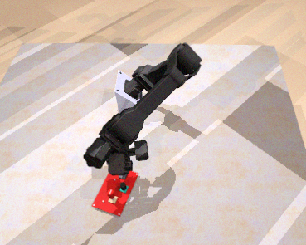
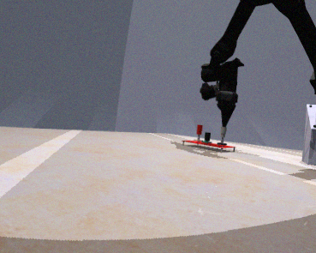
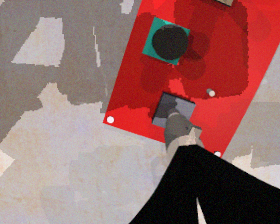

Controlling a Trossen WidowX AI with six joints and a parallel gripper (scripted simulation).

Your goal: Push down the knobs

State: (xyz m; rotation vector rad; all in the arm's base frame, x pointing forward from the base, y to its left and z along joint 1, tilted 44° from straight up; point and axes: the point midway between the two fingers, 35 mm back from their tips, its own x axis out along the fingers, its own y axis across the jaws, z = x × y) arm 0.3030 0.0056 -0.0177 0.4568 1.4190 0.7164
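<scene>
The red knob lies 90 mm ahead of my gripper tip, 20 mm to the right of it and 20 mm below it. Round my gripper tip: grey knob (20 mm below).
</scene>
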